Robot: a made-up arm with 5 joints.
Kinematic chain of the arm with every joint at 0, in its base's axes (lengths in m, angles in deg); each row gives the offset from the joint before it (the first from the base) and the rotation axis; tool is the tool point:
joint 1: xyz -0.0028 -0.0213 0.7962 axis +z
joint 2: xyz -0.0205 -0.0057 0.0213 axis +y
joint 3: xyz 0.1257 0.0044 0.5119 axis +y
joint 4: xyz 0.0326 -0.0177 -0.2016 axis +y
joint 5: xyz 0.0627 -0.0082 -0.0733 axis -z
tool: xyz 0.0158 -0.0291 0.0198
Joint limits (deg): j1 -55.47..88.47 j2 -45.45..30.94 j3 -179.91..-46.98 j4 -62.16..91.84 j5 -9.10..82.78
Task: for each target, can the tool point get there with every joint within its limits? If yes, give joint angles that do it. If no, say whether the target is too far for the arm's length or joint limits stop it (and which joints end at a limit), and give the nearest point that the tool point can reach.
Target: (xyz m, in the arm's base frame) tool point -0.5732 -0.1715 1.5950
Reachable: no: too far | nearest point -0.4864 -0.1486 1.4936 | short by 0.135 m
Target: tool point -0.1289 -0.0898 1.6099
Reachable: yes | joints 5.09 -29.35 -124.59 11.07 2.86
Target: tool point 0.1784 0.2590 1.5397
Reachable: yes | joints 66.94 10.47 -150.72 25.87 54.82
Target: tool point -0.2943 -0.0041 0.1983
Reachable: no: joint limits stop it (at a limit: joint 1, joint 2, joint 3, joint 4, joint 5) | nearest point 0.0615 0.3831 0.9137 | short by 0.888 m
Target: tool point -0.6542 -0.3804 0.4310
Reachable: no: joint limits stop it (at a limit: joint 2, joint 3, joint 5) | nearest point -0.4352 -0.2597 1.2899 | short by 0.895 m
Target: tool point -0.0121 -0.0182 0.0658
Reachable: no: joint limits stop it (at a limit: joint 1, joint 2, joint 3, joint 4, joint 5) | nearest point 0.0615 0.3831 0.9137 | short by 0.941 m
